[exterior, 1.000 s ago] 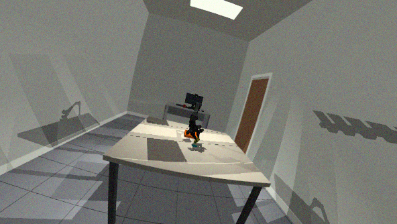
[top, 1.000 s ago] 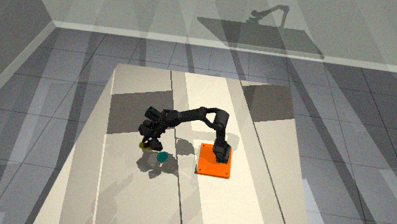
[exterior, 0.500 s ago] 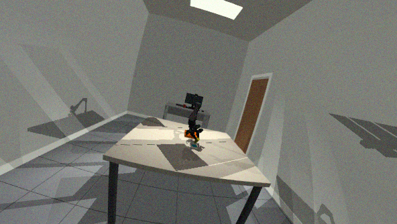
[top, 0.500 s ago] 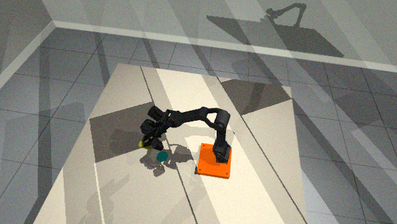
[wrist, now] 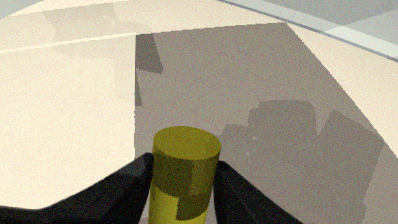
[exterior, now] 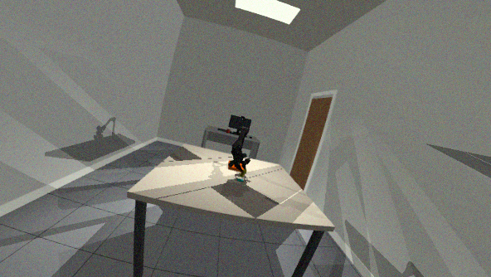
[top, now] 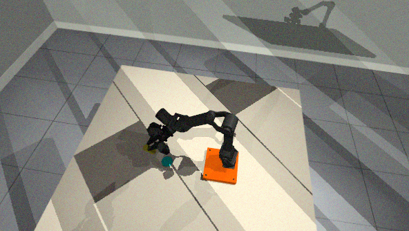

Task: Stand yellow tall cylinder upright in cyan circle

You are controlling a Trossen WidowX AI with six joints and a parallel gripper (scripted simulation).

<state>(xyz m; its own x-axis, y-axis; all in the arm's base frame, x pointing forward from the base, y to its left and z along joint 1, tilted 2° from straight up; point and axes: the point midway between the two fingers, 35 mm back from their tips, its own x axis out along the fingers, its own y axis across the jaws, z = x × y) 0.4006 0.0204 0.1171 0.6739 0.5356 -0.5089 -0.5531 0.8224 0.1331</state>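
My gripper tip is 9 cm past the cyan circle and 12 cm above it. Round my gripper tip: yellow tall cylinder: 1 cm behind, 2 cm below.
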